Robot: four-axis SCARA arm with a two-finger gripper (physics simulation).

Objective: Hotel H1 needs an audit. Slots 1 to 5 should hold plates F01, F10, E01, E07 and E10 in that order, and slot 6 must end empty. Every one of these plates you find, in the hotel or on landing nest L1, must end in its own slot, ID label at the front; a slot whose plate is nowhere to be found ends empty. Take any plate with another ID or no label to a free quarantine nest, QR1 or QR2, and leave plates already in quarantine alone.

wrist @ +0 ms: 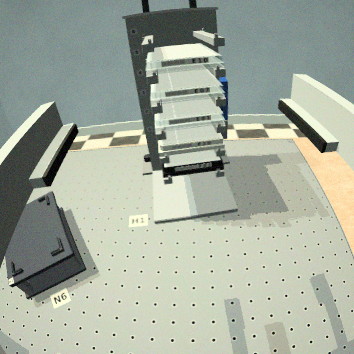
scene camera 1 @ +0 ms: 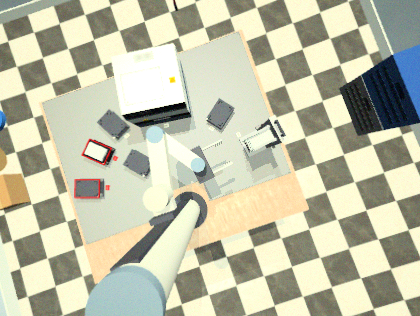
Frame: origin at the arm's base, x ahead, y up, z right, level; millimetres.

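Seen in the pictures: gripper, fingertip midpoint: [wrist: 176, 96] [scene camera 1: 227, 151].
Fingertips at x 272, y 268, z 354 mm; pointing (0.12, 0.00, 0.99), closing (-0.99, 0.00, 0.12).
Observation:
Pixels of each thing's top centre, then the offset from my fingertips to it.
- E10, top centre: [wrist: 178, 49] [scene camera 1: 261, 138] dy -6, dx +7, dz +199 mm
- E07, top centre: [wrist: 180, 74] dy -41, dx +7, dz +199 mm
- E01, top centre: [wrist: 183, 98] dy -77, dx +7, dz +199 mm
- lowest plate, top centre: [wrist: 186, 140] dy -148, dx +7, dz +199 mm
- white plate, top centre: [scene camera 1: 95, 151] dy -191, dx +297, dz -793 mm
- Dark nest N6, top centre: [wrist: 28, 229] [scene camera 1: 220, 113] dy -199, dx +262, dz +57 mm
- large white device, top centre: [scene camera 1: 147, 79] dy -9, dx +531, dz -281 mm
Hotel H1 [scene camera 1: 276, 131] [wrist: 170, 27] stands at the right of the table. In the wrist view its labels face me: E10 [wrist: 192, 52] is the top plate, then E07 [wrist: 192, 80] and E01 [wrist: 190, 107]. Below are a plate [wrist: 187, 135] with a faint label, seemingly F10, and a lowest plate [wrist: 192, 158] with a black front whose label I cannot read. The topmost supports [wrist: 207, 36] are bare. My gripper [scene camera 1: 227, 152] [wrist: 176, 96] is open and empty, short of the hotel. A red-rimmed nest [scene camera 1: 83, 150] holds a white plate [scene camera 1: 98, 152]; another red-rimmed nest [scene camera 1: 89, 189] looks empty. L1 is not identifiable.
Dark nest N6 [scene camera 1: 220, 114] [wrist: 37, 240] stands left of the hotel in the wrist view. More dark nests [scene camera 1: 113, 124] [scene camera 1: 137, 162] stand at the left of the table. A large white device [scene camera 1: 145, 82] stands at the back. The arm [scene camera 1: 159, 165] hides part of the table.

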